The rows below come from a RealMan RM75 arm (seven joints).
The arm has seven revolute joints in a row. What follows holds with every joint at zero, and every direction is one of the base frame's. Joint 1 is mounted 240.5 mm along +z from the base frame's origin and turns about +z. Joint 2 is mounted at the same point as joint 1 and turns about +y. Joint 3 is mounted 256 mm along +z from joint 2 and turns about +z. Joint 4 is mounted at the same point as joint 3 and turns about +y. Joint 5 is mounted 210 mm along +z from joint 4 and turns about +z. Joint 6 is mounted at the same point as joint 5 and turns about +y. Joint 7 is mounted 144 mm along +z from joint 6 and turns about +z. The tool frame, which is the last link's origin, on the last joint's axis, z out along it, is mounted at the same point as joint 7; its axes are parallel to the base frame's.
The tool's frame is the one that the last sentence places.
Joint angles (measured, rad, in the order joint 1, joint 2, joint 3, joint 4, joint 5, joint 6, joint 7), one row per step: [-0.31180 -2.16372 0.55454 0.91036 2.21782 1.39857 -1.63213]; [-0.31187 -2.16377 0.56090 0.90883 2.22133 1.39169 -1.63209]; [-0.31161 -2.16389 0.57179 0.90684 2.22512 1.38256 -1.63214]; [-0.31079 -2.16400 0.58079 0.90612 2.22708 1.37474 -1.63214]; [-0.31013 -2.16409 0.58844 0.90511 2.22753 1.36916 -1.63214]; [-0.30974 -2.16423 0.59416 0.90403 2.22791 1.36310 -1.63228]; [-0.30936 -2.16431 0.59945 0.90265 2.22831 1.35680 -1.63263]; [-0.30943 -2.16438 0.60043 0.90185 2.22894 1.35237 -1.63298]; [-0.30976 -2.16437 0.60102 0.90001 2.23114 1.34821 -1.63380]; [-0.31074 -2.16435 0.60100 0.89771 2.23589 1.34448 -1.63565]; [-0.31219 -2.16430 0.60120 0.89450 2.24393 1.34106 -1.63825]
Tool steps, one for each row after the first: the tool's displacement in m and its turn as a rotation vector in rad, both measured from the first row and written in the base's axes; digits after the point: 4 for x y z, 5 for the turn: [-0.0004 0.0003 -0.0011 -0.00367 0.00691 0.00072]; [-0.0008 0.0006 -0.0028 -0.00981 0.01609 0.00046]; [-0.0011 0.0010 -0.0040 -0.01333 0.02374 0.00021]; [-0.0011 0.0012 -0.0050 -0.01640 0.02852 -0.00058]; [-0.0013 0.0015 -0.0058 -0.01762 0.03288 -0.00024]; [-0.0016 0.0018 -0.0066 -0.01850 0.03702 0.00073]; [-0.0020 0.0021 -0.0067 -0.01713 0.03952 0.00270]; [-0.0026 0.0022 -0.0071 -0.01730 0.04195 0.00567]; [-0.0033 0.0022 -0.0077 -0.01935 0.04485 0.00966]; [-0.0042 0.0019 -0.0087 -0.02460 0.04891 0.01451]
